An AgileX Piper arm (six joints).
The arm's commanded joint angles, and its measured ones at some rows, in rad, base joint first. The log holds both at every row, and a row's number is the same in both.
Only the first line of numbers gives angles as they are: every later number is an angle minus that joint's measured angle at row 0.
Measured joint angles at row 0: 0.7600, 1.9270, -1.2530, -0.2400, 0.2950, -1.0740
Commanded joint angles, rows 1 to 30: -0.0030, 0.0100, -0.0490, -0.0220, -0.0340, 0.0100; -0.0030, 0.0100, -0.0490, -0.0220, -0.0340, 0.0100; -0.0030, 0.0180, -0.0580, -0.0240, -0.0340, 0.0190; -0.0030, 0.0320, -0.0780, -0.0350, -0.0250, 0.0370; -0.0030, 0.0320, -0.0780, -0.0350, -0.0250, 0.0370; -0.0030, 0.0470, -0.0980, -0.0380, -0.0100, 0.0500; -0.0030, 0.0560, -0.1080, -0.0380, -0.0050, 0.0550; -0.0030, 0.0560, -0.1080, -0.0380, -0.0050, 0.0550; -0.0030, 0.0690, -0.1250, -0.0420, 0.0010, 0.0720; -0.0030, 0.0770, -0.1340, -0.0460, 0.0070, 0.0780; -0.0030, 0.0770, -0.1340, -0.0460, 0.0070, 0.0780; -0.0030, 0.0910, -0.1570, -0.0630, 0.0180, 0.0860; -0.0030, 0.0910, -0.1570, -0.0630, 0.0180, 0.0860; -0.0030, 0.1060, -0.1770, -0.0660, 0.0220, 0.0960; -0.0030, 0.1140, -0.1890, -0.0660, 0.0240, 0.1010; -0.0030, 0.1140, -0.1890, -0.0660, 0.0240, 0.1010; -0.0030, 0.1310, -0.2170, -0.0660, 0.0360, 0.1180; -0.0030, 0.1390, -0.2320, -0.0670, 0.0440, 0.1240; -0.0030, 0.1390, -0.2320, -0.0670, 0.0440, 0.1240; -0.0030, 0.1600, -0.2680, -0.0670, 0.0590, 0.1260; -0.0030, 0.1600, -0.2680, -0.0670, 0.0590, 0.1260; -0.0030, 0.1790, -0.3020, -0.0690, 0.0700, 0.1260; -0.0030, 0.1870, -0.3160, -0.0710, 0.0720, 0.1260; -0.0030, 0.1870, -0.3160, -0.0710, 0.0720, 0.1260; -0.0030, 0.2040, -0.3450, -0.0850, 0.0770, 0.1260; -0.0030, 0.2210, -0.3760, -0.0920, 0.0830, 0.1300; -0.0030, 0.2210, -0.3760, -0.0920, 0.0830, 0.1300; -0.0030, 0.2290, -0.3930, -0.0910, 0.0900, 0.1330; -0.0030, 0.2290, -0.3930, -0.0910, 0.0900, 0.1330; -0.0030, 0.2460, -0.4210, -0.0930, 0.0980, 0.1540
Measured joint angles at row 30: 0.0000, 0.2420, -0.3690, -0.0640, 0.1380, 0.1240
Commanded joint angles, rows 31 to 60: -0.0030, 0.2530, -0.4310, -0.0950, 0.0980, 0.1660; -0.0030, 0.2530, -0.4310, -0.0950, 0.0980, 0.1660; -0.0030, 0.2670, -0.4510, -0.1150, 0.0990, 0.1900; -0.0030, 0.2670, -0.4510, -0.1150, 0.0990, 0.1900; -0.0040, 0.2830, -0.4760, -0.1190, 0.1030, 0.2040; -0.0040, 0.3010, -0.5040, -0.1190, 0.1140, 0.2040; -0.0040, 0.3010, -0.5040, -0.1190, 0.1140, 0.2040; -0.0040, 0.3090, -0.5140, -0.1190, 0.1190, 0.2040; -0.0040, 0.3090, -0.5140, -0.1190, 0.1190, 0.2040; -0.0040, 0.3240, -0.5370, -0.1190, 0.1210, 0.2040; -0.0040, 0.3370, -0.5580, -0.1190, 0.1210, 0.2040; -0.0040, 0.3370, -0.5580, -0.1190, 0.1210, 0.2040; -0.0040, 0.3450, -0.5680, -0.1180, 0.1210, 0.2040; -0.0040, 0.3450, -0.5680, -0.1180, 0.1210, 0.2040; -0.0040, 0.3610, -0.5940, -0.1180, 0.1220, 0.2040; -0.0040, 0.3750, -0.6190, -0.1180, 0.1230, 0.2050; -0.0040, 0.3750, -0.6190, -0.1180, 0.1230, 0.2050; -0.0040, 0.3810, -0.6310, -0.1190, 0.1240, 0.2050; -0.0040, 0.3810, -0.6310, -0.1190, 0.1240, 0.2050; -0.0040, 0.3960, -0.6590, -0.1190, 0.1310, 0.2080; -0.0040, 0.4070, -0.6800, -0.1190, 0.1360, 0.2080; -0.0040, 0.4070, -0.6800, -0.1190, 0.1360, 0.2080; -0.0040, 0.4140, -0.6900, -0.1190, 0.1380, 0.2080; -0.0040, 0.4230, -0.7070, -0.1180, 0.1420, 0.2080; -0.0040, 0.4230, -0.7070, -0.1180, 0.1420, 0.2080; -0.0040, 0.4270, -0.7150, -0.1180, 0.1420, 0.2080; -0.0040, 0.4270, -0.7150, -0.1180, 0.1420, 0.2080; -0.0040, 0.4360, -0.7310, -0.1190, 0.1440, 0.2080; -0.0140, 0.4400, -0.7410, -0.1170, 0.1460, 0.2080; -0.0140, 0.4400, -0.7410, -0.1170, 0.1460, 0.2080
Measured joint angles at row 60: -0.0010, 0.4490, -0.7100, -0.0910, 0.1910, 0.2090
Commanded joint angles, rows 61 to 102: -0.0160, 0.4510, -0.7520, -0.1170, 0.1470, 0.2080; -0.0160, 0.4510, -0.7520, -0.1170, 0.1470, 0.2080; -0.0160, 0.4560, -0.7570, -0.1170, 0.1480, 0.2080; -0.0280, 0.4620, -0.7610, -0.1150, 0.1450, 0.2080; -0.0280, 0.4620, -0.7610, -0.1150, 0.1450, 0.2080; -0.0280, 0.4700, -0.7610, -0.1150, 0.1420, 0.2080; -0.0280, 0.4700, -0.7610, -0.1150, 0.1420, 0.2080; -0.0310, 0.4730, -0.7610, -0.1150, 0.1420, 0.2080; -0.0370, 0.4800, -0.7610, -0.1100, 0.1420, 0.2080; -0.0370, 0.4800, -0.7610, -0.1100, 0.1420, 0.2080; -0.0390, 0.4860, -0.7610, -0.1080, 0.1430, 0.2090; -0.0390, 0.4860, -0.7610, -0.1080, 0.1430, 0.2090; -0.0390, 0.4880, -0.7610, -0.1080, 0.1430, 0.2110; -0.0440, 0.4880, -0.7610, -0.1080, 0.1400, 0.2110; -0.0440, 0.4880, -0.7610, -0.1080, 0.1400, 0.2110; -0.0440, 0.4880, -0.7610, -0.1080, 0.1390, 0.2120; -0.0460, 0.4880, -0.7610, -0.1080, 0.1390, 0.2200; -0.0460, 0.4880, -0.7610, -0.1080, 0.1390, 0.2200; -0.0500, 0.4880, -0.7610, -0.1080, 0.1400, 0.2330; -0.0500, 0.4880, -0.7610, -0.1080, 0.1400, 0.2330; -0.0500, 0.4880, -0.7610, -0.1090, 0.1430, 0.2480; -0.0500, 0.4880, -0.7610, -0.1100, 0.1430, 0.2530; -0.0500, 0.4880, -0.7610, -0.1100, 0.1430, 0.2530; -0.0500, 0.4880, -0.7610, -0.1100, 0.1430, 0.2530; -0.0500, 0.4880, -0.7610, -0.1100, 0.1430, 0.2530; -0.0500, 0.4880, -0.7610, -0.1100, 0.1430, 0.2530; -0.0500, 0.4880, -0.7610, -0.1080, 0.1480, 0.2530; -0.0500, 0.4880, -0.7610, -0.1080, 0.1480, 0.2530; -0.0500, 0.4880, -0.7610, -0.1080, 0.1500, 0.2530; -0.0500, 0.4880, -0.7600, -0.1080, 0.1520, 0.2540; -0.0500, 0.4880, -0.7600, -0.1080, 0.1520, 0.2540; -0.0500, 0.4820, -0.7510, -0.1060, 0.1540, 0.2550; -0.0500, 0.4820, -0.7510, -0.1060, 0.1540, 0.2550; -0.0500, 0.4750, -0.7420, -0.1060, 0.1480, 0.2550; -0.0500, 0.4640, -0.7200, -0.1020, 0.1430, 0.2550; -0.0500, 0.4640, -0.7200, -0.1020, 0.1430, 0.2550; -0.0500, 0.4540, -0.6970, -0.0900, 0.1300, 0.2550; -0.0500, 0.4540, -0.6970, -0.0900, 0.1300, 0.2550; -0.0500, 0.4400, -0.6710, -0.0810, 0.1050, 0.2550; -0.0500, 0.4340, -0.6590, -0.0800, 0.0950, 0.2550; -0.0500, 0.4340, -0.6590, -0.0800, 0.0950, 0.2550; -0.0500, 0.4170, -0.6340, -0.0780, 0.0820, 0.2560
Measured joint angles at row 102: -0.0470, 0.4480, -0.6630, -0.0860, 0.1070, 0.2440
